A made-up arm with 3 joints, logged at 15 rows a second.
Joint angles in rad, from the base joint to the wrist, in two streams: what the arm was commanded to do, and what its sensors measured. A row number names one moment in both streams.
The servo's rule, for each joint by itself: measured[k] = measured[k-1] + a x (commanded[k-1-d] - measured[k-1]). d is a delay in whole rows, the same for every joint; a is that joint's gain. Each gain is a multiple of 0.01, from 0.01 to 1. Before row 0 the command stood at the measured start. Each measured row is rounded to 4 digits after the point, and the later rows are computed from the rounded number. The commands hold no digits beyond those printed.
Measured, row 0: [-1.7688 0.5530 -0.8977]
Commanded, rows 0 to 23: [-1.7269 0.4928 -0.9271]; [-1.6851 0.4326 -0.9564]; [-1.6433 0.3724 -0.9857]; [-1.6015 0.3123 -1.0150]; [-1.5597 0.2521 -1.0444]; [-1.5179 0.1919 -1.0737]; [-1.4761 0.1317 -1.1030]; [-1.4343 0.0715 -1.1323]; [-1.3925 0.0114 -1.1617]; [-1.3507 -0.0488 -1.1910]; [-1.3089 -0.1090 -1.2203]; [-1.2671 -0.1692 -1.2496]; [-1.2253 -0.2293 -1.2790]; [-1.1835 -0.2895 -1.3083]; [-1.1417 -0.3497 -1.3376]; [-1.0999 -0.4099 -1.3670]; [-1.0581 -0.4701 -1.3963]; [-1.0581 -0.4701 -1.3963]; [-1.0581 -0.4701 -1.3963]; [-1.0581 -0.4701 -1.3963]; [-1.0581 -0.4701 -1.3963]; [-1.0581 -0.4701 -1.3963]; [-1.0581 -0.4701 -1.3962]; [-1.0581 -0.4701 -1.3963]
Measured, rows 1 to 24: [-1.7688 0.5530 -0.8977]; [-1.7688 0.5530 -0.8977]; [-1.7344 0.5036 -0.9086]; [-1.6940 0.4454 -0.9263]; [-1.6524 0.3855 -0.9483]; [-1.6107 0.3255 -0.9730]; [-1.5689 0.2653 -0.9994]; [-1.5271 0.2051 -1.0269]; [-1.4853 0.1449 -1.0551]; [-1.4435 0.0847 -1.0837]; [-1.4017 0.0246 -1.1126]; [-1.3599 -0.0356 -1.1416]; [-1.3181 -0.0958 -1.1707]; [-1.2763 -0.1560 -1.1999]; [-1.2345 -0.2161 -1.2292]; [-1.1927 -0.2763 -1.2585]; [-1.1509 -0.3365 -1.2878]; [-1.1091 -0.3967 -1.3171]; [-1.0673 -0.4569 -1.3464]; [-1.0598 -0.4677 -1.3649]; [-1.0584 -0.4697 -1.3765]; [-1.0582 -0.4700 -1.3838]; [-1.0581 -0.4701 -1.3884]; [-1.0581 -0.4701 -1.3913]
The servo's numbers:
d 2
a 0.82 0.82 0.37

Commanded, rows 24 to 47: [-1.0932 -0.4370 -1.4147]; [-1.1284 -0.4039 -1.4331]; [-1.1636 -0.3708 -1.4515]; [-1.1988 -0.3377 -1.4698]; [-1.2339 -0.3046 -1.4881]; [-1.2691 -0.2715 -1.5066]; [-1.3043 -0.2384 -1.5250]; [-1.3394 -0.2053 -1.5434]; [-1.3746 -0.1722 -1.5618]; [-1.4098 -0.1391 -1.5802]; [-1.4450 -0.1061 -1.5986]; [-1.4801 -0.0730 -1.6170]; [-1.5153 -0.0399 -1.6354]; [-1.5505 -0.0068 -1.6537]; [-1.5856 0.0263 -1.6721]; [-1.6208 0.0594 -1.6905]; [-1.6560 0.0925 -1.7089]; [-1.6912 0.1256 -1.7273]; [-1.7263 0.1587 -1.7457]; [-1.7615 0.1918 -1.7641]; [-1.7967 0.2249 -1.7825]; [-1.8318 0.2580 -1.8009]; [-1.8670 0.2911 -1.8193]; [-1.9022 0.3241 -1.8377]
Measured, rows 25 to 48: [-1.0581 -0.4701 -1.3931]; [-1.0581 -0.4701 -1.3943]; [-1.0869 -0.4430 -1.4018]; [-1.1209 -0.4109 -1.4134]; [-1.1559 -0.3780 -1.4275]; [-1.1911 -0.3450 -1.4432]; [-1.2262 -0.3119 -1.4598]; [-1.2614 -0.2788 -1.4771]; [-1.2966 -0.2457 -1.4948]; [-1.3317 -0.2126 -1.5128]; [-1.3669 -0.1795 -1.5309]; [-1.4021 -0.1464 -1.5491]; [-1.4373 -0.1134 -1.5674]; [-1.4724 -0.0803 -1.5858]; [-1.5076 -0.0472 -1.6042]; [-1.5428 -0.0141 -1.6225]; [-1.5779 0.0190 -1.6409]; [-1.6131 0.0521 -1.6593]; [-1.6483 0.0852 -1.6777]; [-1.6835 0.1183 -1.6961]; [-1.7186 0.1514 -1.7145]; [-1.7538 0.1845 -1.7329]; [-1.7890 0.2176 -1.7513]; [-1.8241 0.2507 -1.7697]
